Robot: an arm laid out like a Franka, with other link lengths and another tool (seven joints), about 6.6 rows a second.
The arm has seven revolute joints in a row. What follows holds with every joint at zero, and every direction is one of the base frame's.
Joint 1 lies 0.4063 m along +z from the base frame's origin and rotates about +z.
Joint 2 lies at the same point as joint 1 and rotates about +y.
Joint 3 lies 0.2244 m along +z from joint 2 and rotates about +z.
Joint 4 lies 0.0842 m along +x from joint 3 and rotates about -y.
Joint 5 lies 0.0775 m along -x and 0.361 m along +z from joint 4 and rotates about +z.
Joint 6 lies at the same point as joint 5 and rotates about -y.
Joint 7 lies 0.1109 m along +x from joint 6 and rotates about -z.
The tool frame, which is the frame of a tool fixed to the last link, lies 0.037 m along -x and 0.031 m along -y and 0.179 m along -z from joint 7; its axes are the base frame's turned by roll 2.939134, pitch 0 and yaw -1.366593 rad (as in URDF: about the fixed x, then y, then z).
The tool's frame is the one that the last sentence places.
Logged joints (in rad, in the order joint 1, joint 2, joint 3, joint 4, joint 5, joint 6, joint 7), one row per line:
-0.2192, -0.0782, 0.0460, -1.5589, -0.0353, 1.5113, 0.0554
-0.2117, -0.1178, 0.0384, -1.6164, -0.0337, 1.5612, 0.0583
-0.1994, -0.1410, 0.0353, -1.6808, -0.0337, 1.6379, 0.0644
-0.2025, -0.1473, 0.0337, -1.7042, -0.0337, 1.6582, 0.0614
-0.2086, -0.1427, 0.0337, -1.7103, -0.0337, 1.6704, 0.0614
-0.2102, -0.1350, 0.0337, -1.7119, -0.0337, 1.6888, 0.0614
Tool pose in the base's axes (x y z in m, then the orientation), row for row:
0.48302, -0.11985, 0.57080, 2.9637, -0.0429, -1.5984
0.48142, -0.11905, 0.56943, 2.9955, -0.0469, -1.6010
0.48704, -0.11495, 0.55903, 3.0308, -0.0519, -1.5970
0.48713, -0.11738, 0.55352, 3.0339, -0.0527, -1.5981
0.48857, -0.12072, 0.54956, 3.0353, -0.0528, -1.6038
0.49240, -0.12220, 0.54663, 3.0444, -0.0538, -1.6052
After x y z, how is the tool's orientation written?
As angles about the fixed x, y, z axes (roll, pitch, yaw), in radians.
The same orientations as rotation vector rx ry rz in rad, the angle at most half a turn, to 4 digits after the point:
2.0762, -2.1425, -0.1461
2.0884, -2.1598, -0.1087
2.1087, -2.1709, -0.0654
2.1087, -2.1733, -0.0613
2.1033, -2.1800, -0.0602
2.1060, -2.1854, -0.0494

